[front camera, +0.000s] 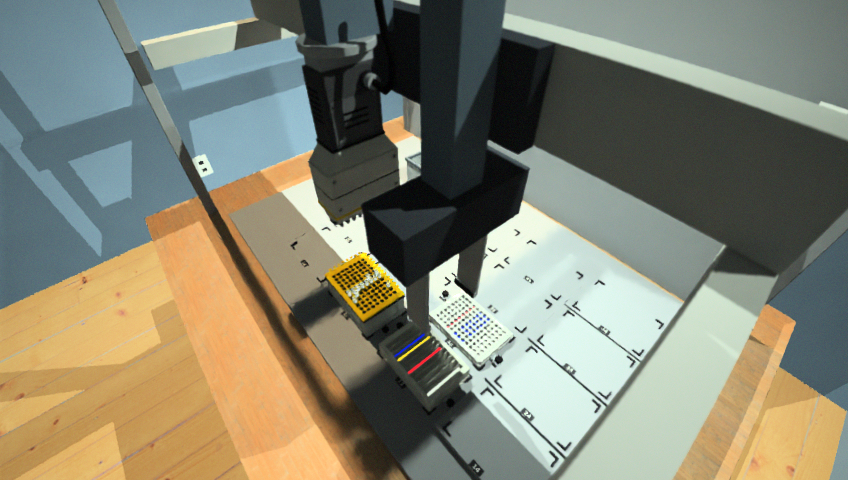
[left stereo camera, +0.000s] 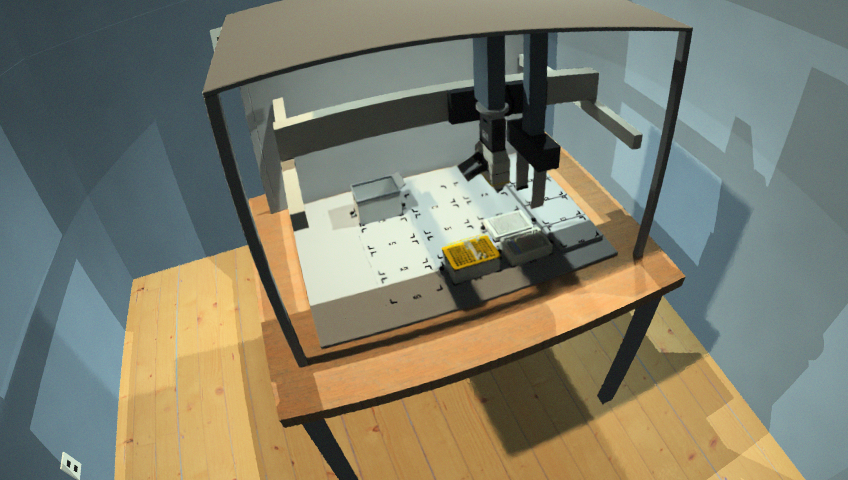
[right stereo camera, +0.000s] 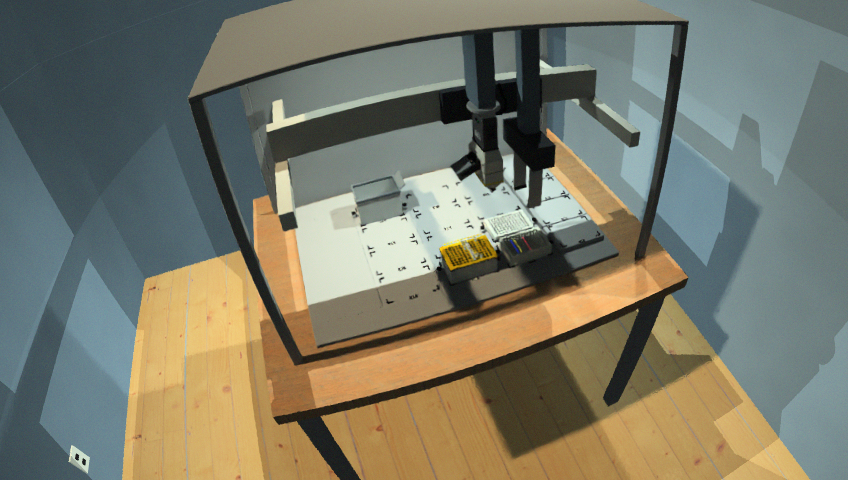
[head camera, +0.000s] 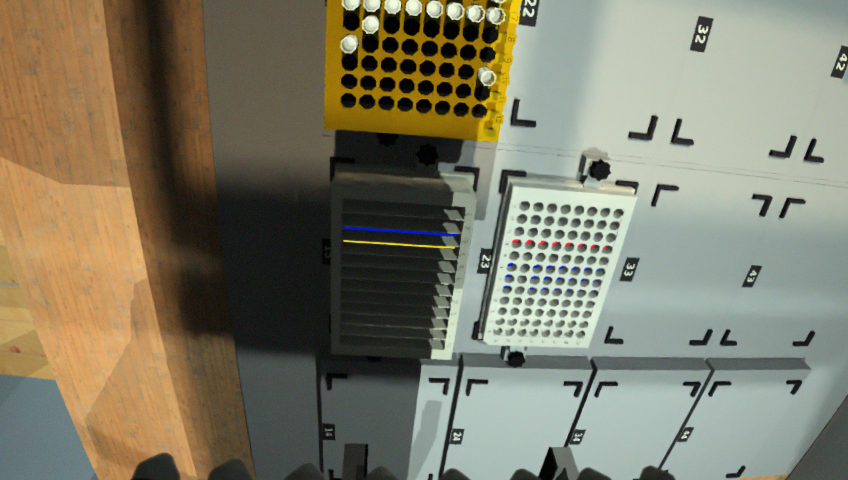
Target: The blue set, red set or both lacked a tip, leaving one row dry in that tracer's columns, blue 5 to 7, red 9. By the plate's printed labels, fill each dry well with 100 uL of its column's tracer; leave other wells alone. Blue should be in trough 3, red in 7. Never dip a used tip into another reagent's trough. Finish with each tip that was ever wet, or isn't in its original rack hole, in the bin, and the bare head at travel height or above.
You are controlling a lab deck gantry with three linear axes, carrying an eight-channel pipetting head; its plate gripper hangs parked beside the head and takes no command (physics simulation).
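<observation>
The pipetting head (front camera: 355, 172) (left stereo camera: 496, 163) hangs well above the deck behind the plate; no tips show on its nozzles (head camera: 156, 468). The parked plate gripper (front camera: 442, 309) (left stereo camera: 529, 196) (right stereo camera: 527, 195) hangs beside it, fingers apart with nothing between. In the head camera view, the white plate (front camera: 505, 334) (head camera: 571, 193) shows a full red line of wells and three blue lines, each with an uncoloured well second from the left. The trough block (front camera: 416, 389) (head camera: 336, 267) shows blue, yellow, red and white strips. The yellow tip rack (front camera: 364, 317) (head camera: 410, 121) holds clear tips, including a full line and several scattered ones; its upper part is cut off.
A grey open bin (left stereo camera: 376, 205) (right stereo camera: 377, 205) stands at the back left of the deck. The tip rack and trough block stand near the deck's front edge, with the plate behind the trough block. Black clamp knobs (head camera: 599, 170) (head camera: 515, 358) stand at the plate's ends.
</observation>
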